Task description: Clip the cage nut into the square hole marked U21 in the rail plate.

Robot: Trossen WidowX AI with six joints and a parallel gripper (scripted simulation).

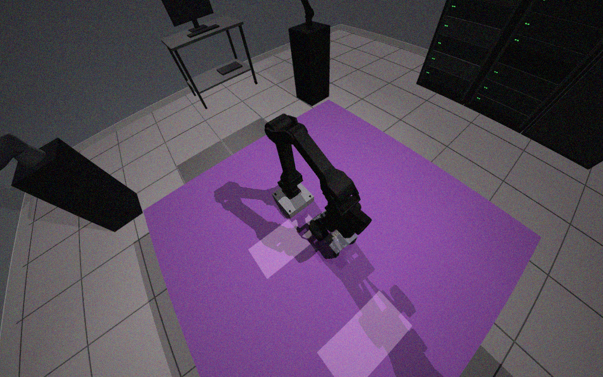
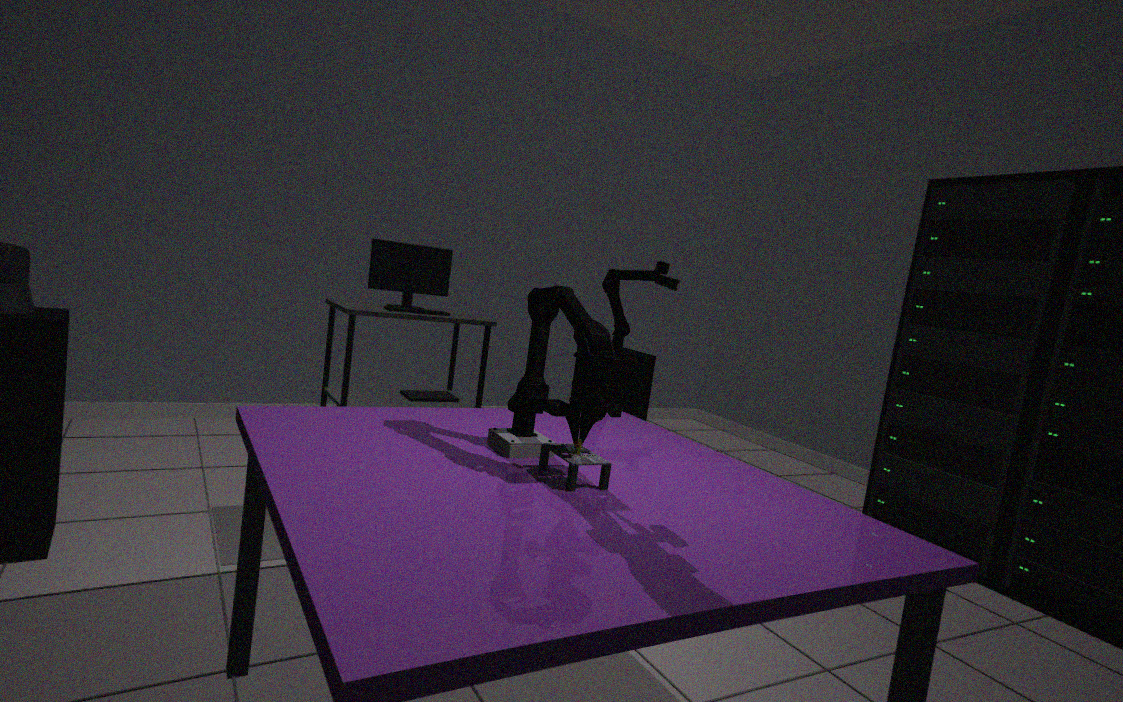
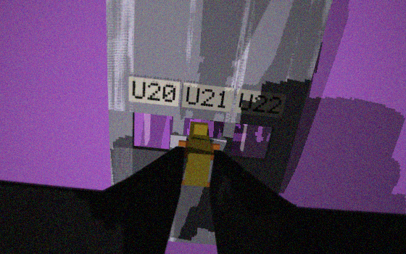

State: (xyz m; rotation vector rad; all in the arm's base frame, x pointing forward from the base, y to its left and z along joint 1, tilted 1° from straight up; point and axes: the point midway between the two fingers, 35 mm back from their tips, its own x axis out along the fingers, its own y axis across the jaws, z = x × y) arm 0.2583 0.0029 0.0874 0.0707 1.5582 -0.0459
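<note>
Right now the cage nut is 10 mm below my gripper tip. The rest, counted from my gripper tip: label 20 mm ahead, 20 mm below.
</note>
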